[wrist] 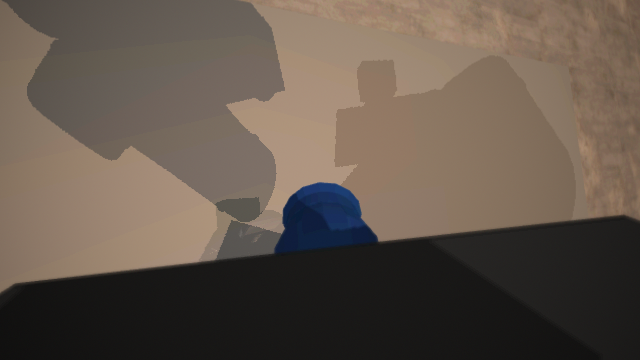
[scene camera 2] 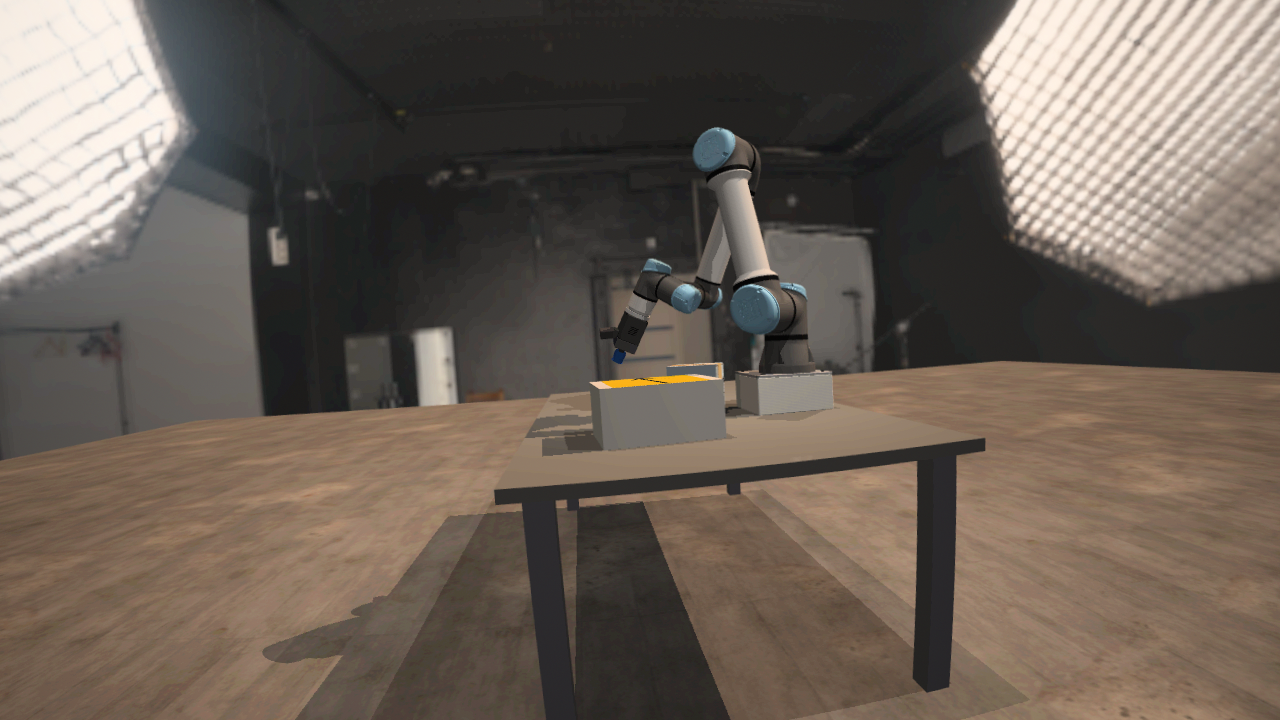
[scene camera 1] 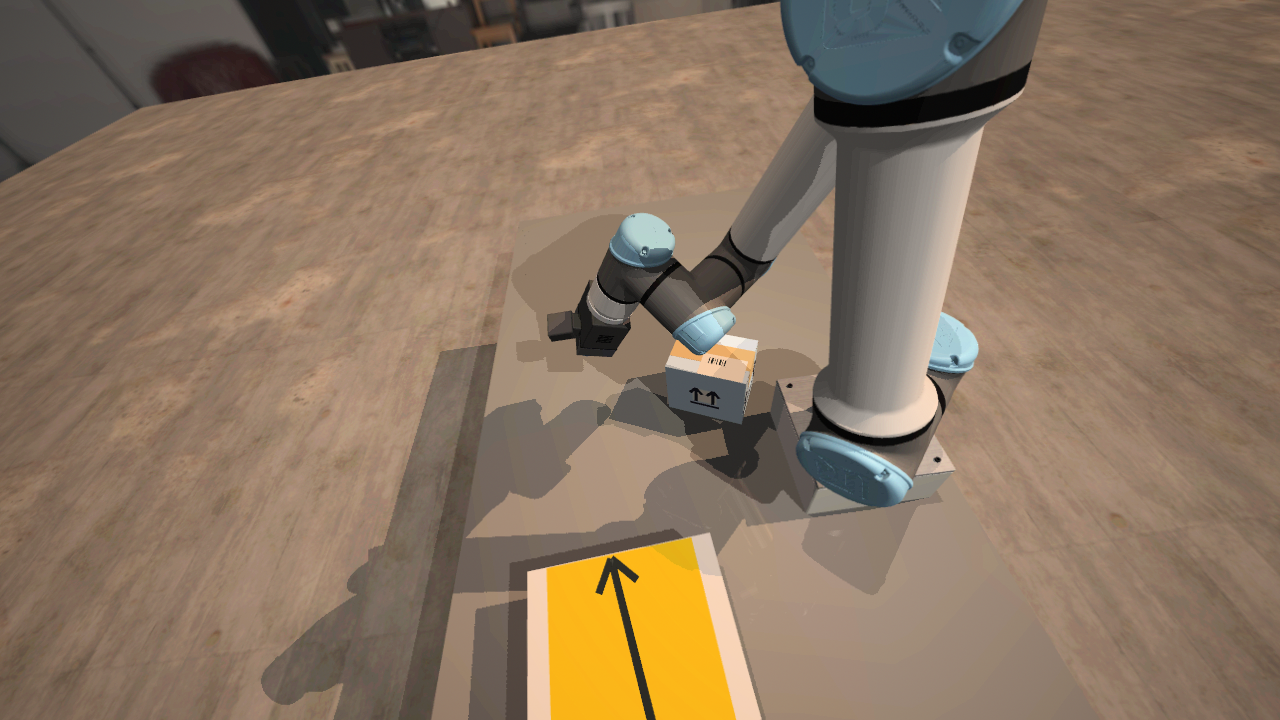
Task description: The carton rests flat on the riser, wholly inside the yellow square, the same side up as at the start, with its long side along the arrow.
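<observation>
A white carton (scene camera 1: 707, 398) (scene camera 2: 695, 368) with an orange band on top and two up arrows on its side stands upright on the table, close to the robot's base. The arm's wrist joint hides part of its top in scene camera 1. My gripper (scene camera 1: 601, 336) (scene camera 2: 618, 356) (wrist: 322, 205) has a blue suction cup that holds nothing. It is tilted above the table, to the left of the carton in scene camera 1 and apart from it; its cup is hidden there. The riser (scene camera 1: 537, 644) (scene camera 2: 662, 419) bears the yellow square (scene camera 1: 581, 662) with a black arrow (scene camera 1: 632, 642).
The robot's base block (scene camera 1: 791, 413) (scene camera 2: 783, 394) stands right of the carton. The riser stands at the near part of the table (scene camera 1: 496, 358) (scene camera 2: 805, 440). The arm's upper links reach over the table behind the carton. Arm shadows fall across the table top in the wrist view.
</observation>
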